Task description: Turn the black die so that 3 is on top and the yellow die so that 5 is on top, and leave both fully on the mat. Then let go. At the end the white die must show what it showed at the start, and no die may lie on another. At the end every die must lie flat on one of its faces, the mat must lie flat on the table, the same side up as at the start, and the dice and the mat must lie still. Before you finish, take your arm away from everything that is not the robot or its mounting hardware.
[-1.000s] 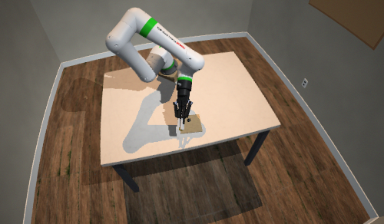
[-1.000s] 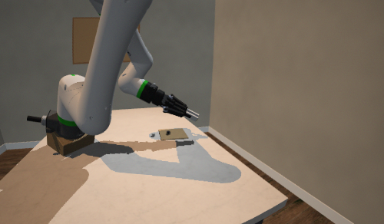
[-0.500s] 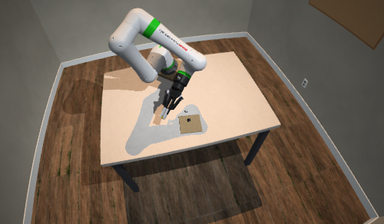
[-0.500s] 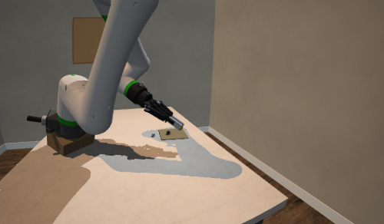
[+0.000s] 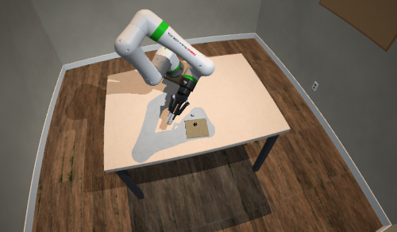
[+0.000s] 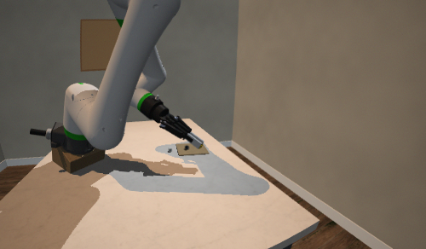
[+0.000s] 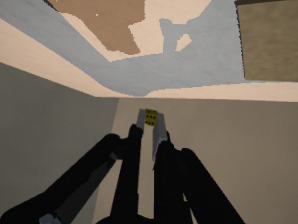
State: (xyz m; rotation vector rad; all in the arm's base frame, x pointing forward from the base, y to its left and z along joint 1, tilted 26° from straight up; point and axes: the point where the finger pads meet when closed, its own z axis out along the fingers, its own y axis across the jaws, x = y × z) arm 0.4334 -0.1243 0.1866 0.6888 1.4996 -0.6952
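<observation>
My gripper is now 3 cm short of the black die, 15 cm to the right of it and 9 cm above it. The rest, counted from my hand: tan mat: 6 cm ahead, 14 cm to the left, 10 cm below; then white die: 5 cm behind, 16 cm to the left, 10 cm below; then yellow die: 1 cm ahead, 2 cm to the right, 2 cm below.
</observation>
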